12 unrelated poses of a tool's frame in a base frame.
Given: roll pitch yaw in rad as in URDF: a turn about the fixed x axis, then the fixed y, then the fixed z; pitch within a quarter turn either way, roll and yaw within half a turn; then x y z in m.
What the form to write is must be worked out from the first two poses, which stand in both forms.
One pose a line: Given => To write
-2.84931, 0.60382, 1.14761, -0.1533, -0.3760, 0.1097 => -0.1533, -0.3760, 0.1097, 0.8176, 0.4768, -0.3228, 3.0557
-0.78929, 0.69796, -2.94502, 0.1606, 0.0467, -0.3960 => 0.1606, 0.0467, -0.3960, 0.2854, 0.4000, -0.8710, 2.7062
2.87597, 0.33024, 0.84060, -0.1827, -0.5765, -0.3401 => -0.1827, -0.5765, -0.3401, 0.8994, 0.4262, -0.0971, 2.7680
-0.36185, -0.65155, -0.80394, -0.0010, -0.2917, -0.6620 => -0.0010, -0.2917, -0.6620, -0.5091, -0.4055, -0.7592, 1.1649
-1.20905, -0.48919, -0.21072, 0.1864, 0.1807, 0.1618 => 0.1864, 0.1807, 0.1618, -0.9087, -0.2237, -0.3524, 1.3542
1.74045, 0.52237, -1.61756, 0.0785, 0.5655, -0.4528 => 0.0785, 0.5655, -0.4528, 0.6580, -0.4378, -0.6126, 2.5591
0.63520, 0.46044, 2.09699, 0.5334, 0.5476, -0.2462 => 0.5334, 0.5476, -0.2462, -0.0425, 0.4361, 0.8989, 2.0404
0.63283, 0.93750, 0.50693, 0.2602, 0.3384, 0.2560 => 0.2602, 0.3384, 0.2560, 0.3116, 0.9386, 0.1480, 1.0866
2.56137, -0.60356, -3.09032, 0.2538, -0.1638, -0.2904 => 0.2538, -0.1638, -0.2904, -0.0643, -0.9585, -0.2778, 2.5496
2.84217, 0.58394, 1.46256, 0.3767, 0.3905, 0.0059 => 0.3767, 0.3905, 0.0059, 0.7080, 0.6956, -0.1219, 2.5398
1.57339, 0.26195, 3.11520, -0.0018, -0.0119, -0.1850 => -0.0018, -0.0119, -0.1850, -0.0834, 0.7068, 0.7025, 2.9378
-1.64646, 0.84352, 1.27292, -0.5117, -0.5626, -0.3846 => -0.5117, -0.5626, -0.3846, -0.7426, -0.1835, 0.6440, 2.4893
